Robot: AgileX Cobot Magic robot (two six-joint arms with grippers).
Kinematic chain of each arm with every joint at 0, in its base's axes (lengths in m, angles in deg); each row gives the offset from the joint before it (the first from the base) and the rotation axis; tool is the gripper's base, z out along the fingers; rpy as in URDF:
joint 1: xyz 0 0 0.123 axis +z
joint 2: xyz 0 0 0 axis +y
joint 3: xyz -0.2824 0 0.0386 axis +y
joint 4: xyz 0.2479 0 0.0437 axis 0.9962 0 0.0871
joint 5: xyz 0 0 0 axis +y
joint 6: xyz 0.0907 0 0.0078 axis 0.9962 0 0.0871
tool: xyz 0 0 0 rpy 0 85 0
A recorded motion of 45 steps. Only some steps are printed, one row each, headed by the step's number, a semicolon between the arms.
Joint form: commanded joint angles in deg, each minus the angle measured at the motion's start. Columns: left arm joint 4, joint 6, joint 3, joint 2, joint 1, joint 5; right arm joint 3, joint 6, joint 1, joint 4, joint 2, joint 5.
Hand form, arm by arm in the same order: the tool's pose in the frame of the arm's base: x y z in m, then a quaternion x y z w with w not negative. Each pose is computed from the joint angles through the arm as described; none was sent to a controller.
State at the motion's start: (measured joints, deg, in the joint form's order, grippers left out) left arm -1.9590 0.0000 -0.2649 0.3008 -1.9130 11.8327; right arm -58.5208 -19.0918 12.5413 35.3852 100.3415 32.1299
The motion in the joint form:
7: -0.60 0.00 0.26 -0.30 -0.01 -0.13; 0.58 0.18 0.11 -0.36 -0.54 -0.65
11: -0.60 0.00 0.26 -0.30 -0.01 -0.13; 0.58 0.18 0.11 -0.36 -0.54 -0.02
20: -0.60 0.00 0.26 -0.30 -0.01 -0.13; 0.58 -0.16 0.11 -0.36 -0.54 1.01
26: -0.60 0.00 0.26 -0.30 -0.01 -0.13; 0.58 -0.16 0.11 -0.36 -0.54 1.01
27: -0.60 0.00 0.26 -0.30 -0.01 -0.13; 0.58 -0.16 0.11 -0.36 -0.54 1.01
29: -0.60 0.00 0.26 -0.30 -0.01 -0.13; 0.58 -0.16 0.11 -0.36 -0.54 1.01
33: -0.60 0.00 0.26 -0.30 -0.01 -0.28; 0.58 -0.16 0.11 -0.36 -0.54 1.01
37: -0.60 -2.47 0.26 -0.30 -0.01 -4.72; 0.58 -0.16 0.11 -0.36 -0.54 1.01
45: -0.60 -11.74 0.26 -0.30 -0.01 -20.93; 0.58 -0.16 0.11 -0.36 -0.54 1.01
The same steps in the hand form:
7: 0.0558 -0.0027 0.1946 -0.00079 0.74714 -0.02906 0.66403; 0.3243 0.1008 0.1841 -0.04059 0.96188 0.19247 0.18998
11: 0.0558 -0.0027 0.1946 -0.00079 0.74714 -0.02906 0.66403; 0.3234 0.1011 0.1838 -0.04193 0.96251 0.19397 0.18490
20: 0.0558 -0.0027 0.1946 -0.00079 0.74714 -0.02906 0.66403; 0.3219 0.1016 0.1835 -0.04698 0.96335 0.19588 0.17717
26: 0.0558 -0.0027 0.1946 -0.00079 0.74714 -0.02906 0.66403; 0.3219 0.1016 0.1835 -0.04698 0.96335 0.19588 0.17717
27: 0.0558 -0.0027 0.1946 -0.00079 0.74714 -0.02906 0.66403; 0.3219 0.1016 0.1835 -0.04698 0.96335 0.19588 0.17717
29: 0.0558 -0.0027 0.1946 -0.00079 0.74714 -0.02906 0.66403; 0.3219 0.1016 0.1835 -0.04698 0.96335 0.19588 0.17717
33: 0.0559 -0.0027 0.1948 -0.00083 0.74627 -0.02906 0.66501; 0.3219 0.1016 0.1835 -0.04698 0.96335 0.19588 0.17717
37: 0.0564 -0.0024 0.2018 -0.01747 0.71974 -0.04394 0.69263; 0.3219 0.1016 0.1835 -0.04698 0.96335 0.19588 0.17717
45: 0.0538 -0.0012 0.2274 -0.06889 0.61116 -0.10888 0.78095; 0.3219 0.1016 0.1835 -0.04698 0.96335 0.19588 0.17717

